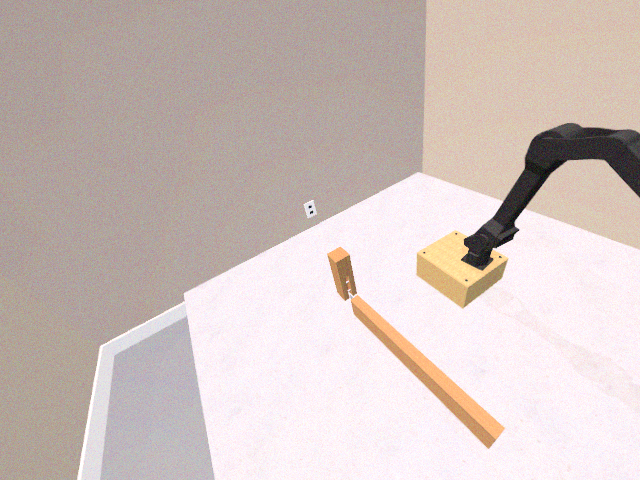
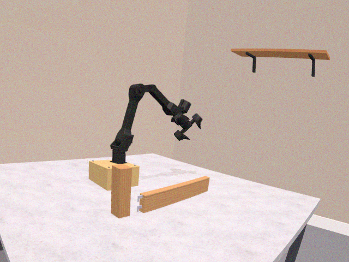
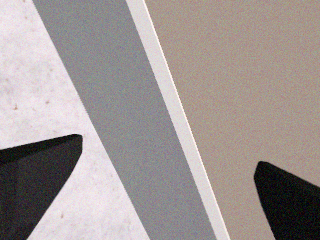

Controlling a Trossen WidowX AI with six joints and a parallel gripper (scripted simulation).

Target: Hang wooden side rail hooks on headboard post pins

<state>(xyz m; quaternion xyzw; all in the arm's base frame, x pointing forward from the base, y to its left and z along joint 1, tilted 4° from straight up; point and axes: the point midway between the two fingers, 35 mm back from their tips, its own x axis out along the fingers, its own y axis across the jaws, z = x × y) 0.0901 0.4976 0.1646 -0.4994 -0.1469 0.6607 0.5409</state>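
The headboard post lies 790 mm to the right of my gripper tip, 220 mm ahead of it and 140 mm below it.
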